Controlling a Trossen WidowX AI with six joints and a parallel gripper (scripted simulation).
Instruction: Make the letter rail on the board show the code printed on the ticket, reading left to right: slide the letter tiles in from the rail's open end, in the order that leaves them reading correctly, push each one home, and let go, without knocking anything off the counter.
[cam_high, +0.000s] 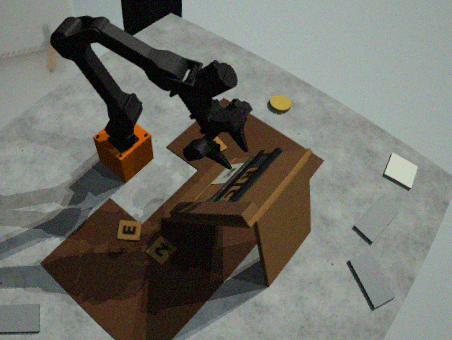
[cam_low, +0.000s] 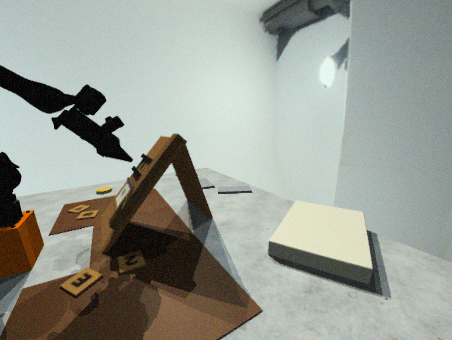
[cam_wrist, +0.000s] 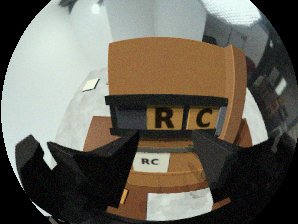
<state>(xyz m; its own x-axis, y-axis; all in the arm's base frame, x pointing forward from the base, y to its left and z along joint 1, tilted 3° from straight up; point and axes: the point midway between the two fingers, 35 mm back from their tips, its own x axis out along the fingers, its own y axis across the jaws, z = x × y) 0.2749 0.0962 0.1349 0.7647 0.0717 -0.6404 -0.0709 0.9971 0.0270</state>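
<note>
My gripper tip is 30 mm short of the letter tile and 30 mm above it. Also, from my gripper tip: yellow disc 390 mm to the left, 190 mm below, 130 mm behind; then white ticket 110 mm below, 30 mm behind, 20 mm to the left; then cream plate 460 mm to the left, 320 mm ahead, 200 mm below.
</note>
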